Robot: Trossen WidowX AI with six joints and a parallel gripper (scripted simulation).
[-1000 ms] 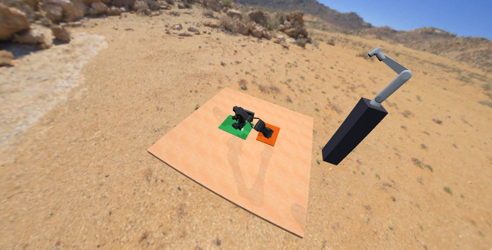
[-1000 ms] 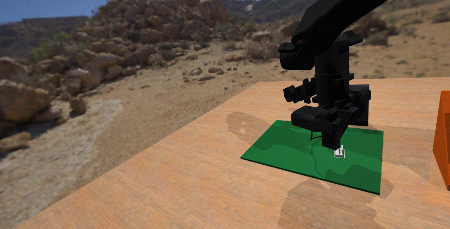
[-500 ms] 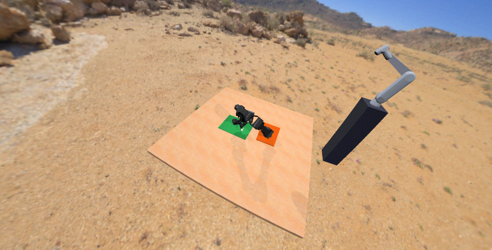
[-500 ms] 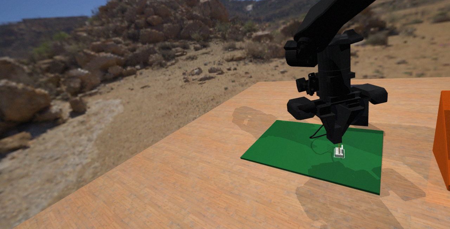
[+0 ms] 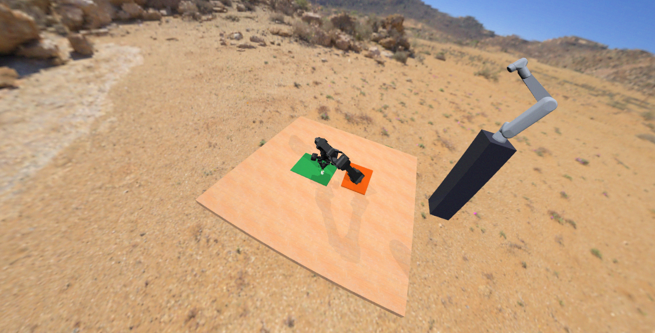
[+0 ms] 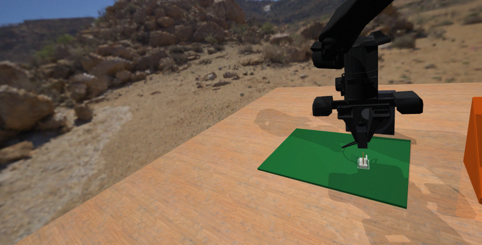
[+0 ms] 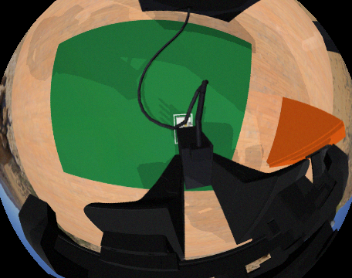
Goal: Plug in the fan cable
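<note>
Now: gripper tip 60 mm above the white four-pin header. Also, from my gripper tip: black square fan 170 mm to the right; green board 70 mm ahead, 30 mm to the right, 80 mm below; black plug 10 mm to the right, 10 mm above.
</note>
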